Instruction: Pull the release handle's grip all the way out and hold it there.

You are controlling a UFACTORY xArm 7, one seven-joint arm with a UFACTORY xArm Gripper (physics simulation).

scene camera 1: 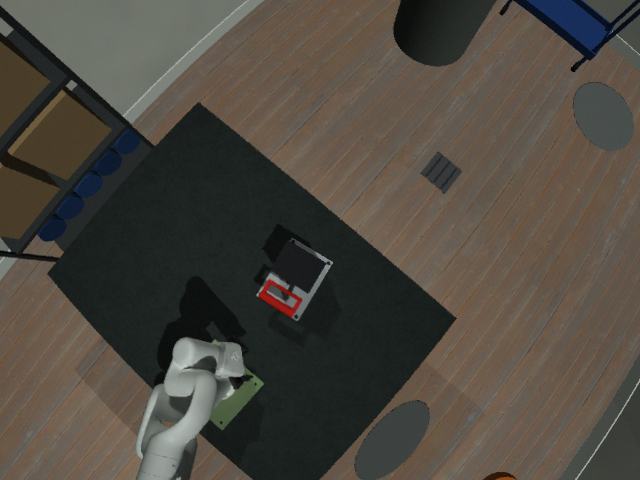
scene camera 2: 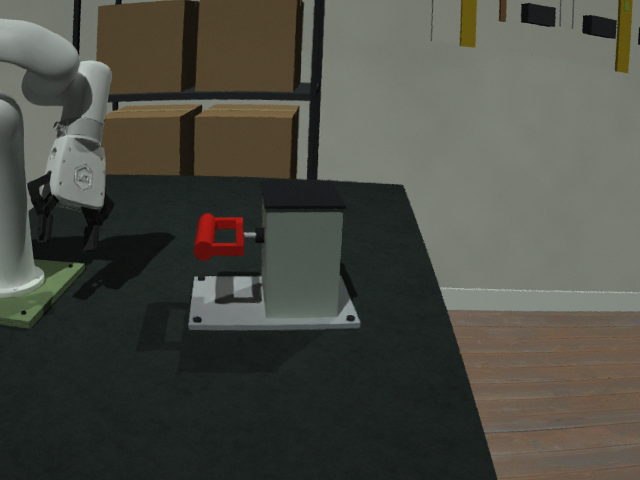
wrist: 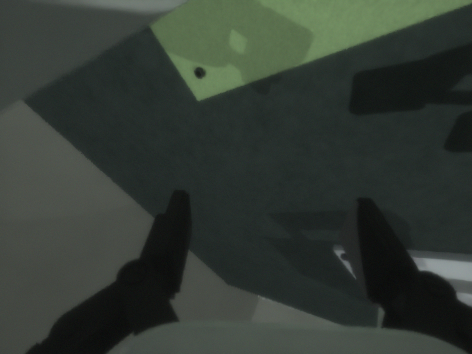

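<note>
The release handle's red grip is a bar on a rectangular frame. A short metal rod joins it to the side of a pale grey housing with a black top. The housing stands on a light grey base plate. My gripper is open and empty, above the mat near the arm's base, to the left of the red grip and apart from it in scene camera 2. In the wrist view the grip does not show; a corner of the base plate shows behind the right finger.
A green mounting plate lies under the arm's base on the dark mat. A shelf rack with brown boxes stands behind. A dark grey cylinder stands on the floor beyond the mat.
</note>
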